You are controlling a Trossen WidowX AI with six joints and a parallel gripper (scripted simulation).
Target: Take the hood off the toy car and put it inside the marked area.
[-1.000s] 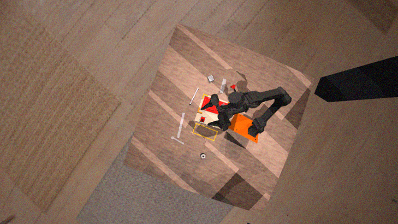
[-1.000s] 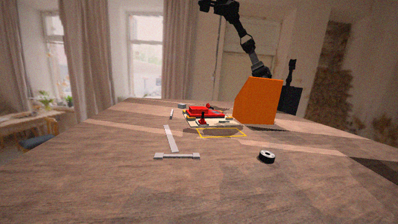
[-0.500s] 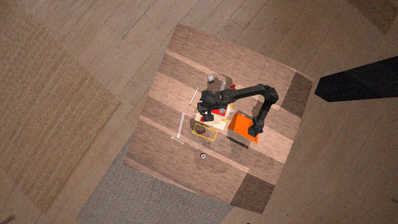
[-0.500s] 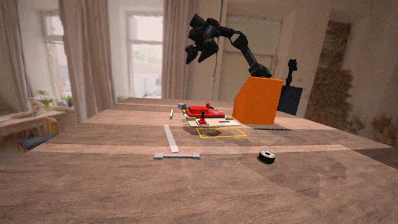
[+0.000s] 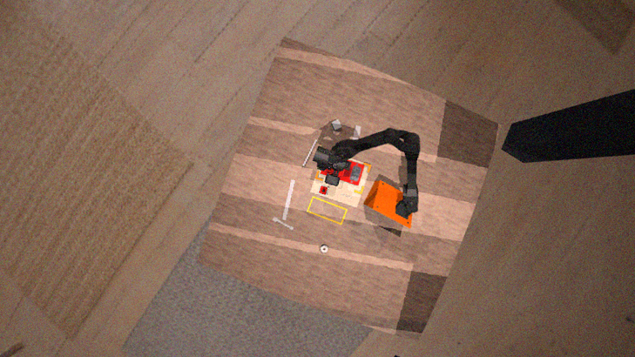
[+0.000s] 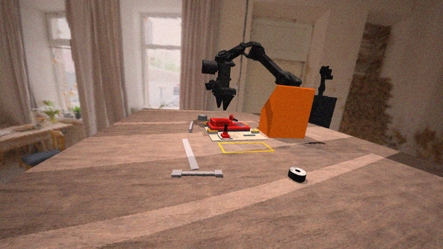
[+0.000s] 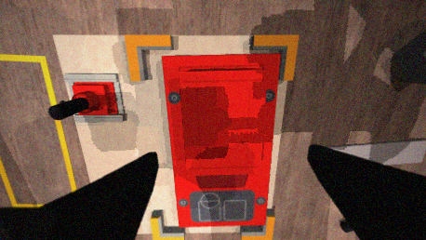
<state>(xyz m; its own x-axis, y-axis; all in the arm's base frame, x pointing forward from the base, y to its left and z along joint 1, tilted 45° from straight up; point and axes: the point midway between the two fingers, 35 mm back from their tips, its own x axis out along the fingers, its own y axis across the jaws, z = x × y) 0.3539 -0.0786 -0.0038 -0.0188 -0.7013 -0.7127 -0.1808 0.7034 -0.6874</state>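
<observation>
The red hood lies 60 mm below my gripper tip. From my gripper tip the other things lie so: beige fixture board (50 mm behind, 30 mm to the left, 90 mm below); then small grey block (90 mm ahead, 190 mm to the right, 90 mm below); then grey bar (100 mm ahead, 380 mm to the left, 100 mm below).
</observation>
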